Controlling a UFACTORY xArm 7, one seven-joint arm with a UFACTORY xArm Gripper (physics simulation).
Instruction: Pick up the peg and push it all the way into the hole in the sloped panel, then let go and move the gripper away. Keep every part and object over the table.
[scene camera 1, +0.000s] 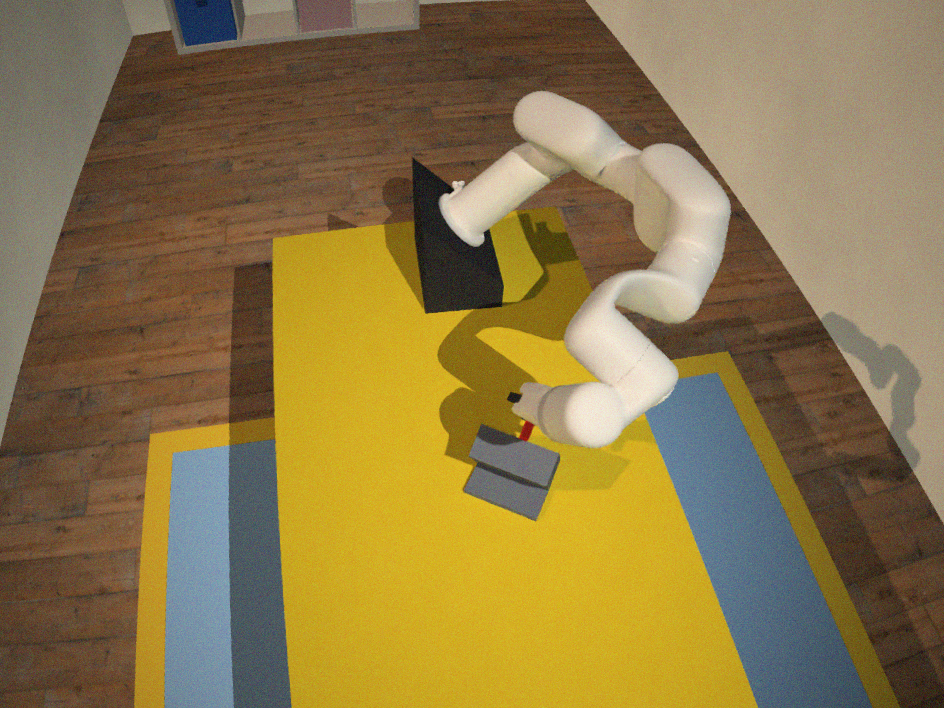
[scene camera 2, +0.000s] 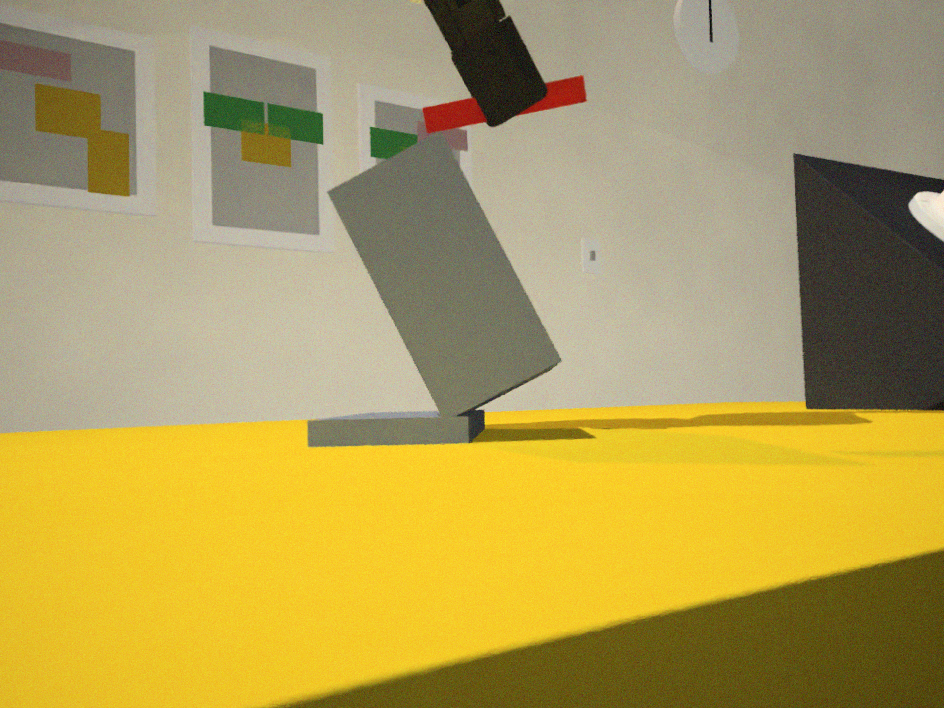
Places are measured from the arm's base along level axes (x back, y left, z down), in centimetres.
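Pixels of known places: gripper, between the fingertips: (scene camera 2: 518, 112); arm's base, origin of its link: (scene camera 1: 460, 221).
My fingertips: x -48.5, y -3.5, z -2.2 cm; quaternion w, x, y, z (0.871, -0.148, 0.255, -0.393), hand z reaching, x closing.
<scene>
For each thing: its top centre in the pictures, then the offset to it from my fingertips. Level surfaces: height alone.
- red peg, centre of its top: (scene camera 2: 502, 77) (scene camera 1: 533, 411) dx -0.7, dy -0.4, dz -1.7 cm
- grey sloped panel, centre of its top: (scene camera 2: 443, 175) (scene camera 1: 518, 441) dx -2.6, dy -3.0, dz +2.8 cm
- yellow table top, height of its surface: dz +16.0 cm
The red peg (scene camera 1: 526, 431) (scene camera 2: 565, 92) is held in my gripper (scene camera 2: 512, 106), which is shut on it near its middle. The peg is slightly tilted, its left end in the scene camera 2 view lower than its right end. The grey sloped panel (scene camera 1: 515, 457) (scene camera 2: 446, 274) leans over its flat grey base (scene camera 1: 506, 491) (scene camera 2: 388, 432) on the yellow table top. In the scene camera 2 view the peg's left end shows right at the panel's top edge; I cannot tell whether they touch. The hole does not show in either view.
A black wedge-shaped block (scene camera 1: 459, 281) (scene camera 2: 869, 304) stands at the far end of the yellow table top (scene camera 1: 381, 579) (scene camera 2: 457, 563), with the white arm's base on it. The arm (scene camera 1: 678, 228) bends round the right side in the scene camera 1 view.
</scene>
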